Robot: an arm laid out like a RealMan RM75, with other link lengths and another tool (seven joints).
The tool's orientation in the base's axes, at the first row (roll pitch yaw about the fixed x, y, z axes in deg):
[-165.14, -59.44, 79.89]
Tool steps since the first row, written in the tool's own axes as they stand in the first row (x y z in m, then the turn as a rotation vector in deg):
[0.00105, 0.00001, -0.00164, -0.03, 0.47, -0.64]
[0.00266, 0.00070, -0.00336, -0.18, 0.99, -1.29]
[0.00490, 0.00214, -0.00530, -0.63, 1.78, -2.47]
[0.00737, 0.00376, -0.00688, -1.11, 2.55, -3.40]
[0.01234, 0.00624, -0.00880, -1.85, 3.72, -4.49]
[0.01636, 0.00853, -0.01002, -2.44, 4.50, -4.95]
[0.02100, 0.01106, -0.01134, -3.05, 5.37, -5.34]
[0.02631, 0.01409, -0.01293, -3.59, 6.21, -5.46]
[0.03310, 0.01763, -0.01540, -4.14, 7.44, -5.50]
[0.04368, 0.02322, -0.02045, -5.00, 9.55, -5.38]
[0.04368, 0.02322, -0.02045, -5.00, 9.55, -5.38]
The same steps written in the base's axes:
[0.00028, -0.00089, 0.00171, 0.53, -0.55, 0.23]
[0.00129, -0.00154, 0.00385, 1.10, -1.16, 0.35]
[0.00312, -0.00203, 0.00654, 1.97, -2.37, 0.44]
[0.00511, -0.00208, 0.00924, 2.79, -3.37, 0.38]
[0.00822, -0.00113, 0.01414, 4.00, -4.63, 0.13]
[0.01097, -0.00007, 0.01790, 4.77, -5.29, -0.26]
[0.01403, 0.00124, 0.02221, 5.61, -5.89, -0.70]
[0.01768, 0.00267, 0.02717, 6.41, -6.22, -1.22]
[0.02205, 0.00410, 0.03377, 7.58, -6.47, -1.83]
[0.02907, 0.00530, 0.04463, 9.58, -6.70, -2.91]
[0.02907, 0.00530, 0.04463, 9.58, -6.70, -2.91]

